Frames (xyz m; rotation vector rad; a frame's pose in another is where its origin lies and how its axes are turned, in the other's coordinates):
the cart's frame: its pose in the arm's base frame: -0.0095 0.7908 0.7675 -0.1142 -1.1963 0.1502
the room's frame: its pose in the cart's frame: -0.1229 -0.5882 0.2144 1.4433 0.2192 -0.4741
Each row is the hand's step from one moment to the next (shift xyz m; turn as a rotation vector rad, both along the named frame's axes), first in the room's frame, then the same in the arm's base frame.
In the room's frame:
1: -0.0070 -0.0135 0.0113 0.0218 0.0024 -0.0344
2: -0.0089 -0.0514 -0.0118 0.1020 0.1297 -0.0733
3: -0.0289 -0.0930 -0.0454 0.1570 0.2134 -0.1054
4: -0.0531 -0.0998 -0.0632 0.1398 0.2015 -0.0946
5: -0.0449 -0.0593 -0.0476 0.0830 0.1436 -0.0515
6: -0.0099 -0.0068 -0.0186 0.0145 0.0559 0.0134
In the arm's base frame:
1: 0.0029 -0.0129 -0.0136 0.0180 0.0339 0.0139
2: 0.0300 0.0047 -0.0440 -0.0066 0.0883 0.1573
3: 0.0478 0.0326 -0.0906 -0.0204 0.1305 0.2527
4: 0.0370 0.0498 -0.1137 -0.0259 0.1186 0.2332
5: 0.0135 0.0399 -0.0776 -0.0323 0.0691 0.1560
6: -0.0004 0.0177 -0.0133 -0.0292 -0.0058 0.0513

